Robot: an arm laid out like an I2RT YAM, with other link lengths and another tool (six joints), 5 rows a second.
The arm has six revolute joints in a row. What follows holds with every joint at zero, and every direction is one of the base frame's. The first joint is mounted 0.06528 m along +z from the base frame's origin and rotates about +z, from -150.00 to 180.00 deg. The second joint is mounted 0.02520 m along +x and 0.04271 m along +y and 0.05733 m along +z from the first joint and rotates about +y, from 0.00 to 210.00 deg. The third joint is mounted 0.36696 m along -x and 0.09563 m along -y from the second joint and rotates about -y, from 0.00 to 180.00 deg. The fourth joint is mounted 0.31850 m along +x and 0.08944 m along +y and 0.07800 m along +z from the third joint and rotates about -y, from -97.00 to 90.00 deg. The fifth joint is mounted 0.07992 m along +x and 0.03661 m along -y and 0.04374 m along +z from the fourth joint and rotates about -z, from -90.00 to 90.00 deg. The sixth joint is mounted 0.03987 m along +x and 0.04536 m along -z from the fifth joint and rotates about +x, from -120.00 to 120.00 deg. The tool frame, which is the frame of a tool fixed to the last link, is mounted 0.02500 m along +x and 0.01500 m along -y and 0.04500 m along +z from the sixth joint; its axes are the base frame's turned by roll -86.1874, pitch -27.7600 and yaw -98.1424 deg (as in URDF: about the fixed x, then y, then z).
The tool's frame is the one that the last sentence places.
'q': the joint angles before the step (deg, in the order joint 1, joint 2, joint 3, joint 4, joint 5, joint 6). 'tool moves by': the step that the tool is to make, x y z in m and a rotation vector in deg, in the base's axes. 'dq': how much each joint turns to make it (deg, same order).
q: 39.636, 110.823, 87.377, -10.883, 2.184, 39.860
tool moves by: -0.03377, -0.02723, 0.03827, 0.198, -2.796, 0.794
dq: 0.002, -7.963, -4.976, -0.636, 0.229, -1.800
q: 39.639, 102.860, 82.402, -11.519, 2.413, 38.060
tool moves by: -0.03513, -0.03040, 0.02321, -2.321, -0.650, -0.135
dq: -0.053, -7.434, -4.592, -3.724, 1.250, -1.818
